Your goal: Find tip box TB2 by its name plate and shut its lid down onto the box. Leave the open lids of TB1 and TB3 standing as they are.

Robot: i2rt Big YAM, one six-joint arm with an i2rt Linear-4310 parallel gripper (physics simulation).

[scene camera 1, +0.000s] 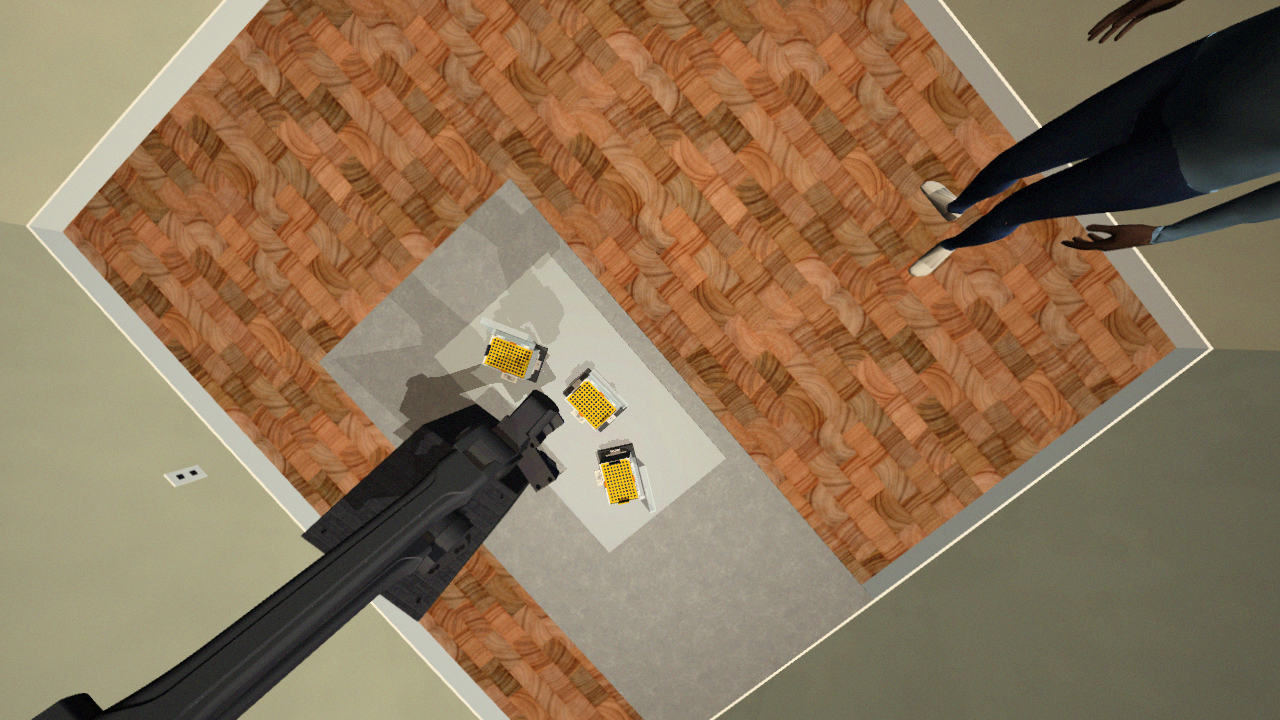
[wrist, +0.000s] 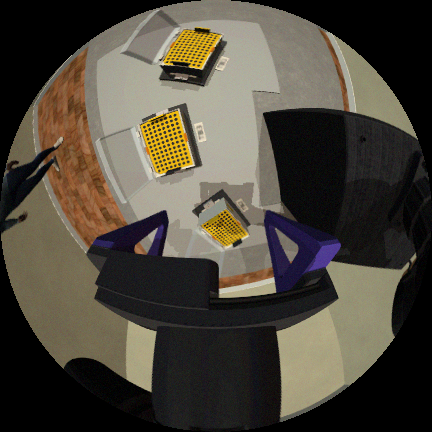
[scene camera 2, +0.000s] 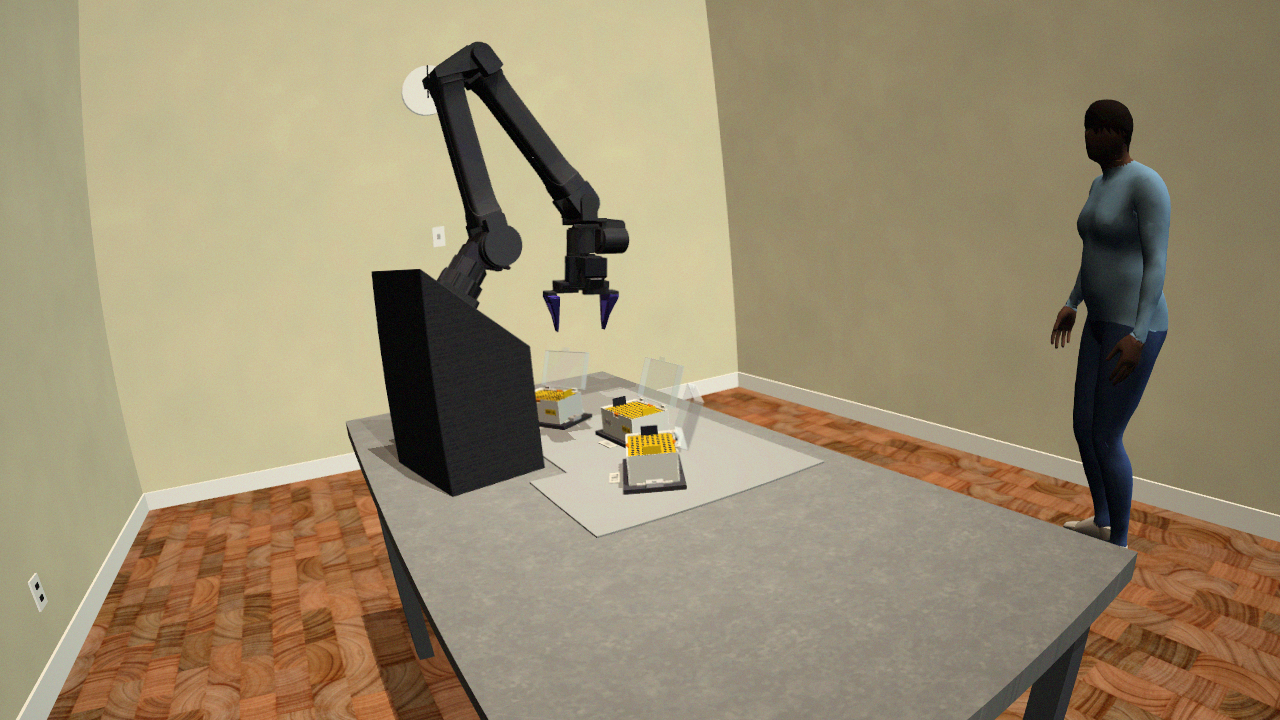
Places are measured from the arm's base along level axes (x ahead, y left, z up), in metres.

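Pixels of known places: gripper, between the fingertips: (wrist: 215,215) (scene camera 2: 580,330); arm's base, origin of its link: (scene camera 1: 434,537) (scene camera 2: 449,302).
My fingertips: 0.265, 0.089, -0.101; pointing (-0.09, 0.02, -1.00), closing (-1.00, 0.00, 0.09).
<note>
For each thing: its top centre in the pictures, then the offset to it from my fingertips, as dx, dy, dz. Level surfaces: height alone.
- TB2, centre of its top: (scene camera 2: 548,388) (wrist: 226,234) (scene camera 1: 505,357) -0.041, +0.176, -0.150
- TB3, centre of its top: (wrist: 163,144) (scene camera 2: 633,402) (scene camera 1: 590,405) +0.081, -0.051, -0.150
- TB1, centre of its top: (scene camera 2: 650,435) (wrist: 190,42) (scene camera 1: 618,483) +0.031, -0.271, -0.150
- pale mat, height of its surface: dz -0.225
- grey table, height of its surface: dz -0.228
Three white boxes with yellow tip racks stand on dark bases, lids open. TB2 (scene camera 1: 510,357) (scene camera 2: 559,408) (wrist: 225,228) is at the back in scene camera 2; its clear lid (scene camera 2: 565,368) stands up. TB3 (scene camera 1: 590,400) (scene camera 2: 633,420) (wrist: 166,142) is in the middle, its lid (scene camera 2: 660,376) (wrist: 125,160) open. TB1 (scene camera 1: 619,480) (scene camera 2: 652,465) (wrist: 192,48) is frontmost, its lid (scene camera 1: 646,488) (wrist: 152,37) open. The name plates are too blurred to read. My gripper (scene camera 2: 580,328) (wrist: 215,215) is open and empty, high above the boxes; its fingertips are hidden in scene camera 1.
The boxes stand on a pale mat (scene camera 1: 608,532) (scene camera 2: 595,519) (wrist: 230,100) on the grey table (scene camera 1: 716,591) (scene camera 2: 760,582). A tall black pedestal (scene camera 2: 474,402) (wrist: 310,155) stands beside the mat under the arm. A person (scene camera 1: 1074,170) (scene camera 2: 1118,259) stands beyond the table.
</note>
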